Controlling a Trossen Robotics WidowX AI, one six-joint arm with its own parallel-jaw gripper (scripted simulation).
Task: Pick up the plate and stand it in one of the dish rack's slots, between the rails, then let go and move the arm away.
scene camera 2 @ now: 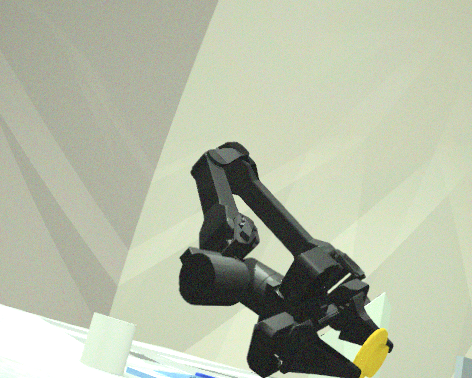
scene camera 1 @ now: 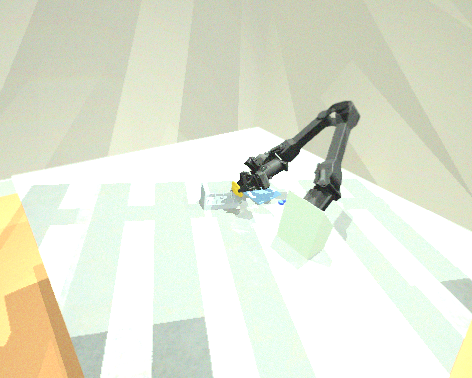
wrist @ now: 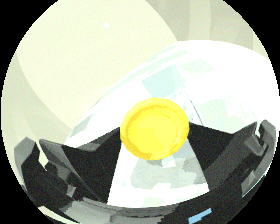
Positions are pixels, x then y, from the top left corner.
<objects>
my gripper: holds a yellow plate (wrist: 155,128)
</objects>
